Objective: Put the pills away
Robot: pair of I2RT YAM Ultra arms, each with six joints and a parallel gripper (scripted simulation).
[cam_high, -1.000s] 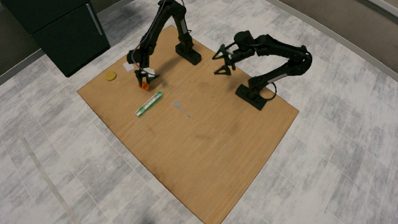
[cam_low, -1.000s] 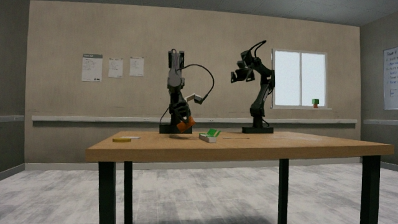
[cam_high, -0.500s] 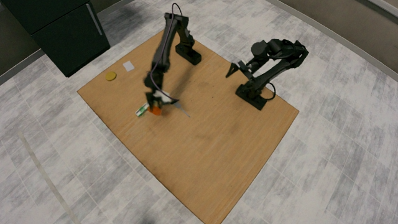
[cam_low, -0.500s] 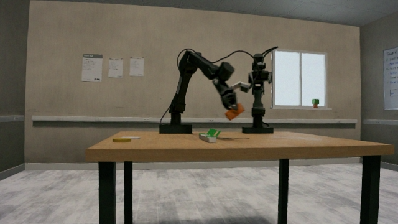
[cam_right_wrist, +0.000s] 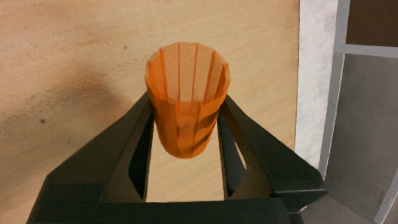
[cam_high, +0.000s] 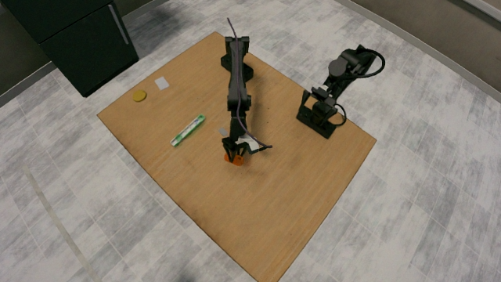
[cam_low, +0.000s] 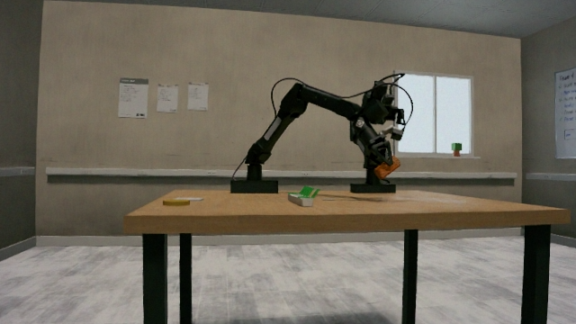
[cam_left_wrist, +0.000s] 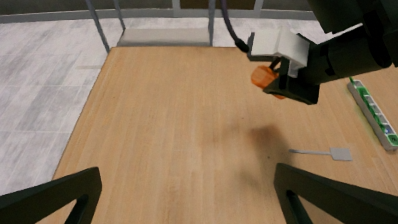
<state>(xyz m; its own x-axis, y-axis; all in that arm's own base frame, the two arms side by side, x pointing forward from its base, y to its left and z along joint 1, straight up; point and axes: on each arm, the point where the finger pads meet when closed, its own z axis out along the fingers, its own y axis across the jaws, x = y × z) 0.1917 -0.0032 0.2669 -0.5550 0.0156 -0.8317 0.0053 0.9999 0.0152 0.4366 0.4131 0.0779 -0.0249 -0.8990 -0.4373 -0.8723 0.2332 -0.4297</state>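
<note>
The orange pill bottle is 20 mm to the right of my right hand and 20 mm below it. Also, from my right hand: paper 100 mm behind, 650 mm to the right, 120 mm below; then yellow bottle cap 40 mm ahead, 670 mm to the right, 110 mm below; then grey spatula 100 mm behind, 140 mm to the right, 120 mm below.
</note>
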